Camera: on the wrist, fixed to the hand. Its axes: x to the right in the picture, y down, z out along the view.
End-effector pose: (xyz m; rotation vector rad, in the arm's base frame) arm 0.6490 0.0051 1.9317 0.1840 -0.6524 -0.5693
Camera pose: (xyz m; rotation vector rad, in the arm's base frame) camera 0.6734 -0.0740 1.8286 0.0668 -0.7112 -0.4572
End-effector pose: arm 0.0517 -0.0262 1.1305 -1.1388 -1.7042 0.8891
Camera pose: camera 0.1125 -0.0411 1.2470 -1.2914 -1.7290 0.9859
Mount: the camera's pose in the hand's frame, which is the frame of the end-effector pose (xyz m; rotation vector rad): 0.0059 -0.0896 -0.0971 -0.0537 -0.0699 0.1424
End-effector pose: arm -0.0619 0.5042 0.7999 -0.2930 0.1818 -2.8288
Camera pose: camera -0.1131 0.5967 0.7204 -0.3747 0.2535 -2.6718
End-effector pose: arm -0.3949 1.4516 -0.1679 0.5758 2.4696 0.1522
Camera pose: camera -0.4880 1.3757 -0.1126 0.7217 2.3497 0.2497
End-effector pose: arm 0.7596 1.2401 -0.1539 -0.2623 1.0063 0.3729
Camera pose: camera 0.7254 1.1229 -0.2048 -0.2250 0.9496 0.5356
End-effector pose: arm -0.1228 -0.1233 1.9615 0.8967 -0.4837 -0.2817
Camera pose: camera -0.0710 -0.1137 1.8402 0.7980 -0.5993 -0.1956
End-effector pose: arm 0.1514 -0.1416 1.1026 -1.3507 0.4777 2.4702
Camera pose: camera 0.2573 -0.1005 1.0349 -1.2865 0.5112 2.6533
